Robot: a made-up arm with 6 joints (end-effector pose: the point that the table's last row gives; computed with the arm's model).
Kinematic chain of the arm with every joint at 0, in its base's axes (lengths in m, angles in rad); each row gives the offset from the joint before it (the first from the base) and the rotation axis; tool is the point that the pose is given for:
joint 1: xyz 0 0 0.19 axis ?
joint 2: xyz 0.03 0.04 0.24 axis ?
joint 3: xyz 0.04 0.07 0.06 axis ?
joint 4: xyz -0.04 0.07 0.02 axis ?
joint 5: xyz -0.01 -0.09 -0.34 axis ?
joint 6: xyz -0.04 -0.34 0 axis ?
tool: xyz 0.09 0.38 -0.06
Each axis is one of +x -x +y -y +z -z.
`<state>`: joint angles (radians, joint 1 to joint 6).
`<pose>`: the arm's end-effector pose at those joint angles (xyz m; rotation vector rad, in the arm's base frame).
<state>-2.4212 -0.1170 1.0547 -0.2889 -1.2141 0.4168</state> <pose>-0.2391 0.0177 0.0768 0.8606 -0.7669 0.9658</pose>
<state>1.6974 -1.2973 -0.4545 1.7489 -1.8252 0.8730</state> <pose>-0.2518 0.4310 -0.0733 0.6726 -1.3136 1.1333</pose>
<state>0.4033 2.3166 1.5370 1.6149 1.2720 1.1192</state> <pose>0.5218 0.0724 0.0246 0.4341 -0.9833 -1.2866</pose>
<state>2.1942 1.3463 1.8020 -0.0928 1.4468 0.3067</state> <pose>-0.1749 -0.1601 -0.0206 -1.0133 0.0491 -0.4829</pose>
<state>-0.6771 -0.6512 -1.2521 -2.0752 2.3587 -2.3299</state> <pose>0.5205 0.5030 -0.1557 -1.1643 -2.1248 0.5518</pose>
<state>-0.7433 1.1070 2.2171 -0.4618 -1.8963 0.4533</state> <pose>-0.1526 -0.1068 0.2137 -1.1569 -0.4115 1.1706</pose>
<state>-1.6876 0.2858 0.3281 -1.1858 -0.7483 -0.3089</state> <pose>0.0329 -0.0291 0.3973 1.1154 -1.0831 0.6473</pose>
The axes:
joint 1: -x
joint 2: -y
joint 3: +y
joint 4: -z
joint 5: +x
joint 6: -x

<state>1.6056 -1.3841 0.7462 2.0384 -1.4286 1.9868</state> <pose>0.5084 0.5231 -0.1926 -1.0287 -1.3834 -0.2406</pose>
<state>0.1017 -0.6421 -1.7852 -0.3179 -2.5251 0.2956</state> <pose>0.2916 0.0343 0.4274 -2.6132 -0.7581 -1.5473</pose>
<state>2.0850 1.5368 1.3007 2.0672 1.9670 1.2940</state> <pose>0.3390 -0.0580 0.2620 -0.6241 -2.0970 -0.2556</pose>
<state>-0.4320 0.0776 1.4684 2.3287 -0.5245 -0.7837</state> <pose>-0.0556 -0.0088 0.5722 -1.0976 0.7625 -1.6572</pose>
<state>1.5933 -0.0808 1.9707 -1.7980 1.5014 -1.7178</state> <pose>-0.6841 0.1939 -0.1454 -1.8768 0.3310 1.7783</pose>
